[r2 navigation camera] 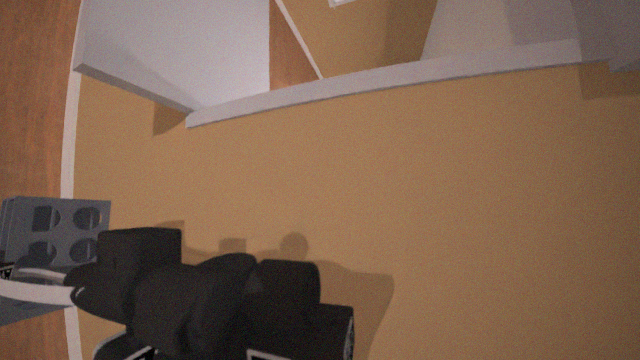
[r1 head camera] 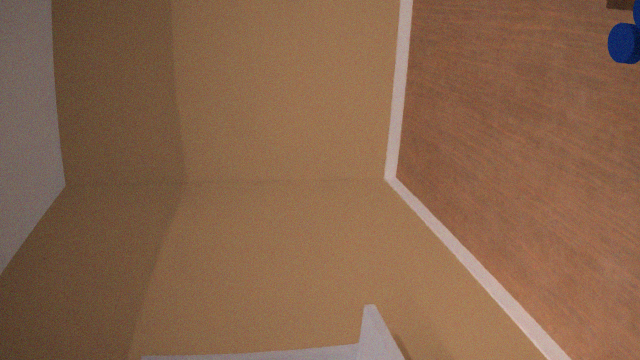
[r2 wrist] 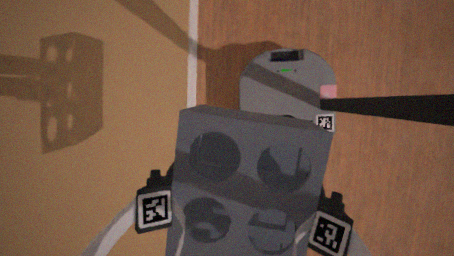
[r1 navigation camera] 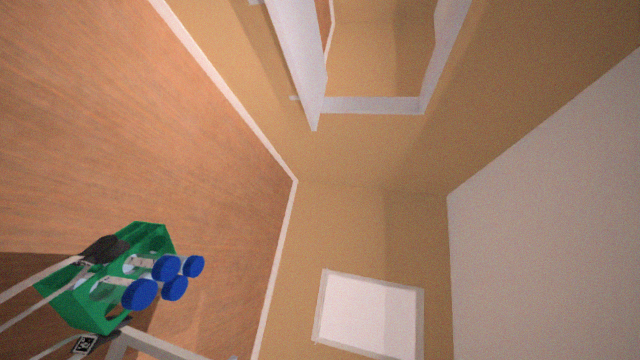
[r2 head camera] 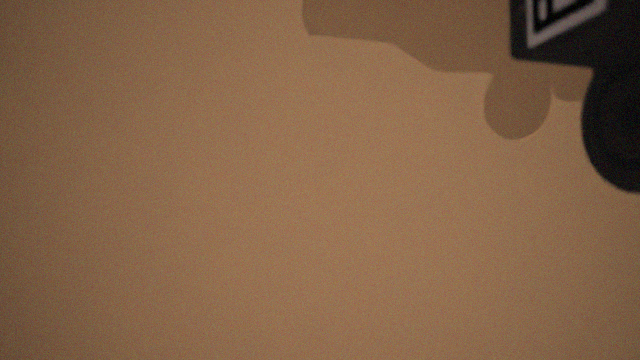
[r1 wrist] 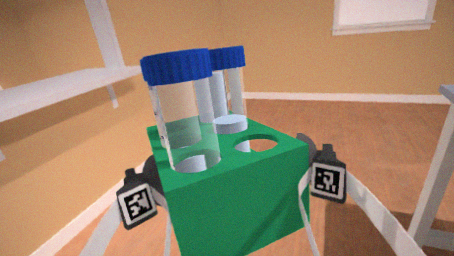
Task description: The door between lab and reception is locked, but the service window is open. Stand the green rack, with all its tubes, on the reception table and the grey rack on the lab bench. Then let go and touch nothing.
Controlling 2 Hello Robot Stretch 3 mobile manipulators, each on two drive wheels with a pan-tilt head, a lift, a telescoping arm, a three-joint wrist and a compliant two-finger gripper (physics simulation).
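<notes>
The green rack (r1 navigation camera: 85, 312) (r1 wrist: 235, 207) is between the fingers of my r1 gripper (r1 navigation camera: 107, 290) (r1 wrist: 229, 159), which is shut on it and holds it above the floor. Clear tubes with blue caps (r1 head camera: 622, 43) (r1 navigation camera: 140, 295) (r1 wrist: 177, 67) stand in the rack; one hole in its near right part is empty. My r2 gripper (r2 wrist: 247, 202) is shut on the grey rack (r2 navigation camera: 22, 225) (r2 wrist: 250, 196), whose holes face the wrist camera with no tubes seen in them. The service window (r1 navigation camera: 370, 105) (r2 navigation camera: 375, 75) stands open. Its frame partly shows.
A white table leg (r1 wrist: 432, 170) stands right of the green rack; I cannot tell which table it is. A white ledge (r1 wrist: 50, 90) juts from the wall at left. An open white panel (r1 navigation camera: 302, 55) (r2 navigation camera: 175, 50) is beside the window. A grey robot base (r2 wrist: 290, 95) is behind the grey rack.
</notes>
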